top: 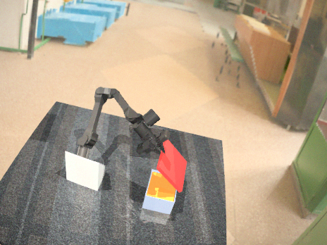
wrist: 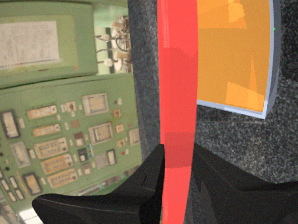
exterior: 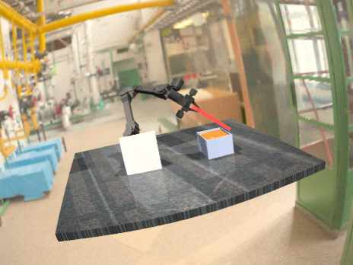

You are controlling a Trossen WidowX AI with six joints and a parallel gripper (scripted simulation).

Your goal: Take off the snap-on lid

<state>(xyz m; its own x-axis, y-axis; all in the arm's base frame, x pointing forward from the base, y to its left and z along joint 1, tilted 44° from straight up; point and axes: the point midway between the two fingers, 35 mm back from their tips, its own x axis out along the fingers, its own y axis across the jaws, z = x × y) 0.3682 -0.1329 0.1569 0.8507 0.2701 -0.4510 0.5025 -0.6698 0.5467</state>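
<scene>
Now: the red lid 60 mm ahead of my gripper tip, 50 mm below it and 10 mm to the right of it. Also, from my gripper tip: storage box: 180 mm below, 110 mm to the right, 20 mm ahead.
</scene>
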